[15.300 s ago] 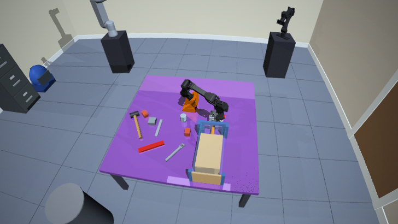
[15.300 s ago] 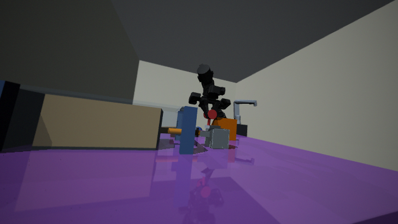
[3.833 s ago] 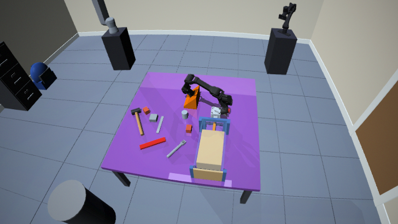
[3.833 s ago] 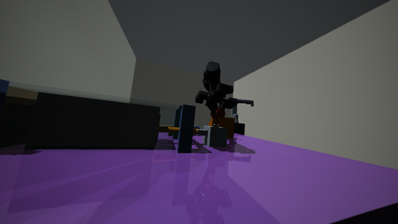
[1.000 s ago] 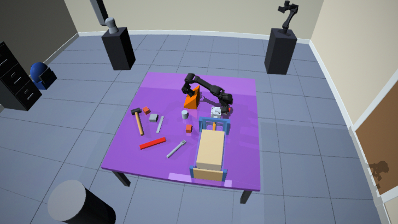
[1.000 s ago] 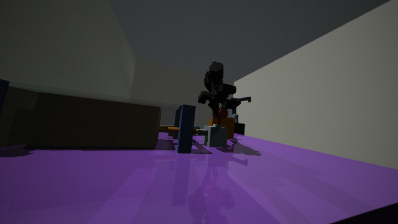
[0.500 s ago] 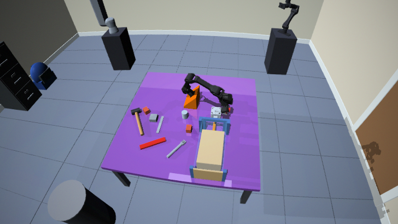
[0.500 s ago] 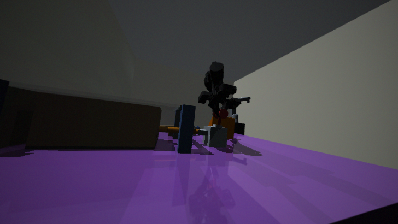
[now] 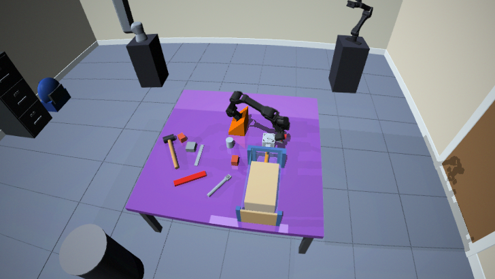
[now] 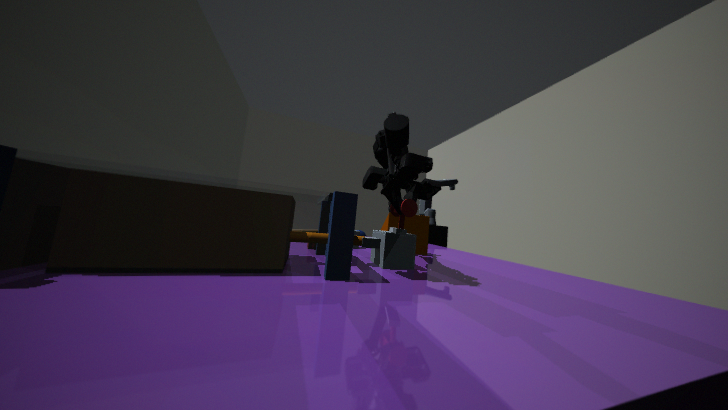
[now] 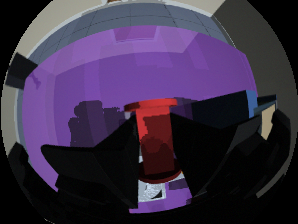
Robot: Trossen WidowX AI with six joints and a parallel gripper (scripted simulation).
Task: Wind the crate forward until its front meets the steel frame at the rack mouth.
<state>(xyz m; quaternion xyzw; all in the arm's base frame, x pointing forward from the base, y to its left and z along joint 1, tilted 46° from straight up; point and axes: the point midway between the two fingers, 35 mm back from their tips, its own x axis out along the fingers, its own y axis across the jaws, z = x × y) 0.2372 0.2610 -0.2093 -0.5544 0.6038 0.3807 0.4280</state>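
My gripper tip is now 20 mm to the left of the red knob. From my gripper tip the other things lie so: grey bar: 630 mm to the right, 130 mm below, 80 mm ahead; then grey winch: 120 mm to the right, 100 mm below, 50 mm behind; then winch handle: 50 mm to the right, 30 mm below, 20 mm behind.
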